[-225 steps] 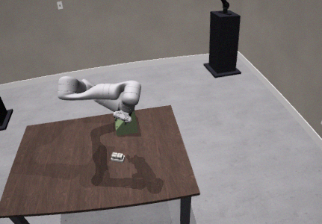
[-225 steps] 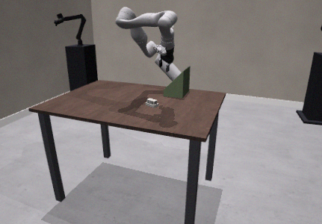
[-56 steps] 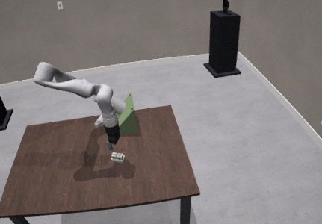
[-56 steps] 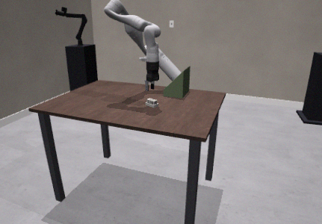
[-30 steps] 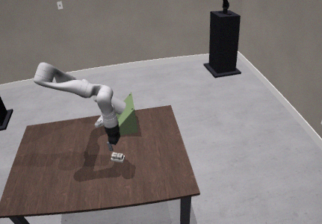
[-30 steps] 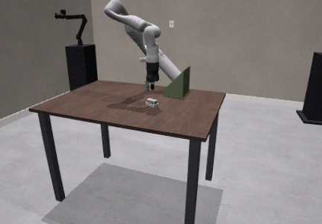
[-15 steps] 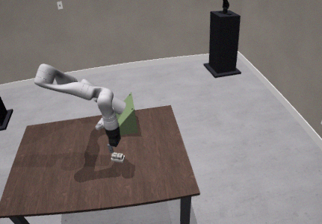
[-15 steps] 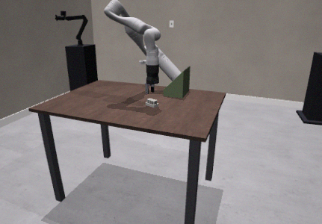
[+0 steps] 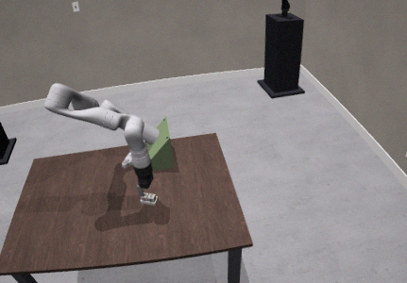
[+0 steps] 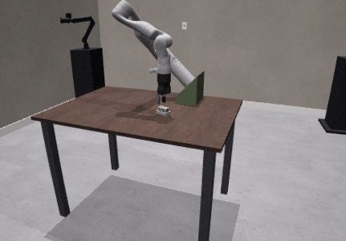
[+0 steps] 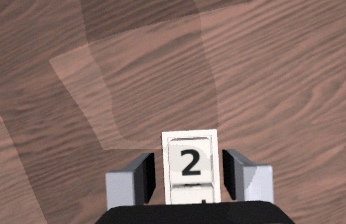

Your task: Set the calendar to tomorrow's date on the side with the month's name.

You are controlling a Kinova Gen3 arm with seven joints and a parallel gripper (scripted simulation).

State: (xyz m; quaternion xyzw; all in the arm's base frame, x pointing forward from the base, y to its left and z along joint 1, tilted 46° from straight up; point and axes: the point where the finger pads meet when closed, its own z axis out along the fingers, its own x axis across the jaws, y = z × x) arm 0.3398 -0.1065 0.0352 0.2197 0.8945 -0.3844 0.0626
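My hand is 5 cm above the digit cube. The rest, counted from my hand: white calendar tray: 7 cm below, 2 cm to the left; white cube: 5 cm below, 3 cm to the left, 1 cm ahead.
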